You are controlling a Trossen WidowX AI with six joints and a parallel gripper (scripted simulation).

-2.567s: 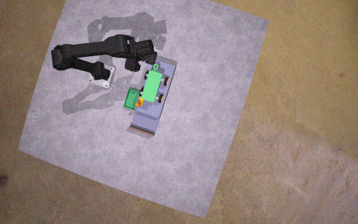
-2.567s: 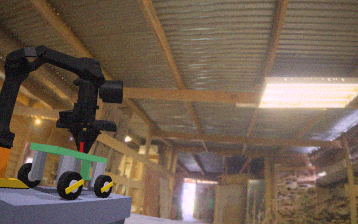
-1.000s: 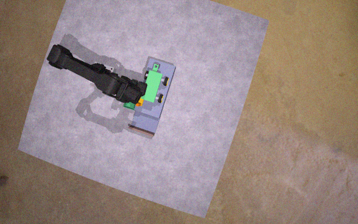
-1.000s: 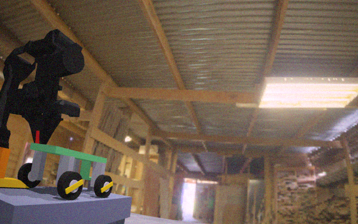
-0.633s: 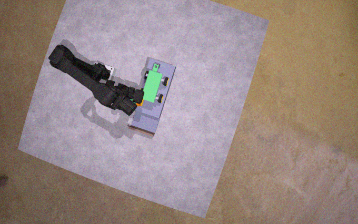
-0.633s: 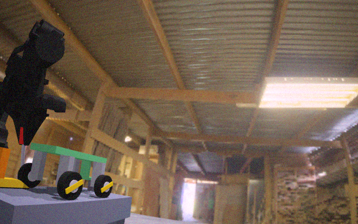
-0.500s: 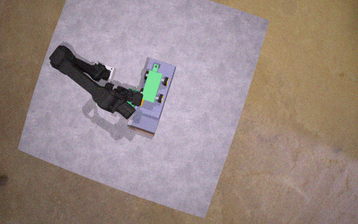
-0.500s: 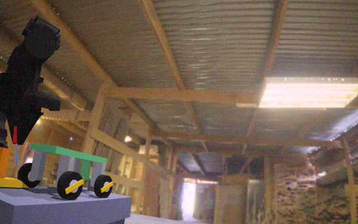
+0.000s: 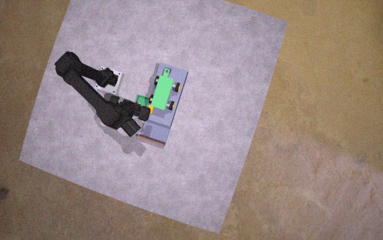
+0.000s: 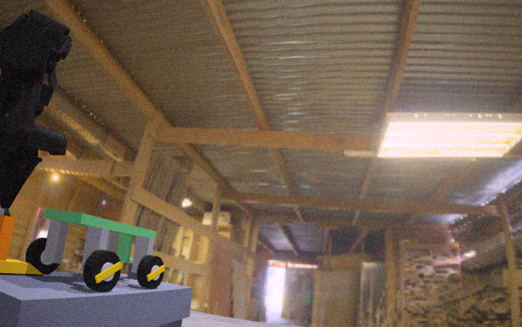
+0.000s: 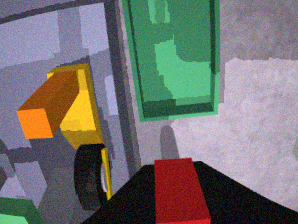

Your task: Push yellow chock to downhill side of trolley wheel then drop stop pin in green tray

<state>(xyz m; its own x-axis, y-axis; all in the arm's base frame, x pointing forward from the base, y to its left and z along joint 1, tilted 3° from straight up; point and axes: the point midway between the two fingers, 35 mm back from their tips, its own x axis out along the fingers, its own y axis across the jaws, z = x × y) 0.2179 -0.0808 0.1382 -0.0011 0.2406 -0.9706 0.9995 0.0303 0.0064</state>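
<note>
Now: the stop pin right at my gripper tip. The rest, counted from my gripper tip: trolley 100 mm to the left, 100 mm ahead, 30 mm below; then green tray 140 mm below, 10 mm behind; then yellow chock 60 mm ahead, 50 mm below, 10 mm to the left.
</note>
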